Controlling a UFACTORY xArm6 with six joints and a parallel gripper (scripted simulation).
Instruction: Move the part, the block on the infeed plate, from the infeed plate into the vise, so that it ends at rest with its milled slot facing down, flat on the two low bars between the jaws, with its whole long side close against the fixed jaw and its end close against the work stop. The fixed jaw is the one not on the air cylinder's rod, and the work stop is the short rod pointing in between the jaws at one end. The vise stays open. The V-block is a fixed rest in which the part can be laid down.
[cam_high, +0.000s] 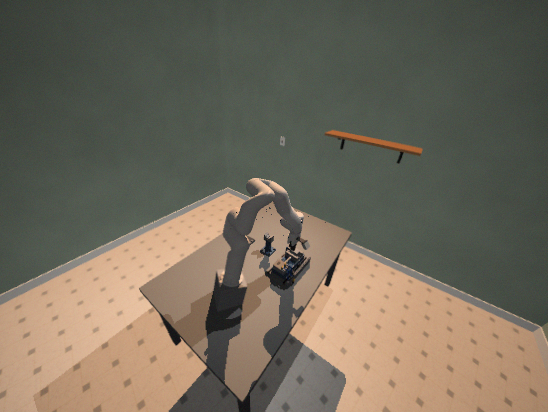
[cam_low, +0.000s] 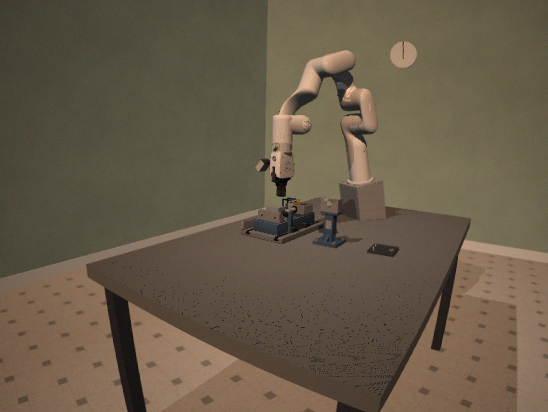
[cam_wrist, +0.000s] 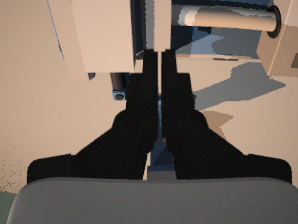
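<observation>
Right now the part is 70 mm below my hand, 40 mm ahead of it and 10 mm to the right of it. Round my hand: air cylinder rod (80 mm below, 50 mm behind, 10 mm to the left); work stop (70 mm below, 40 mm to the left, 40 mm ahead); vise base rail (130 mm below, 90 mm to the right, 50 mm behind).
</observation>
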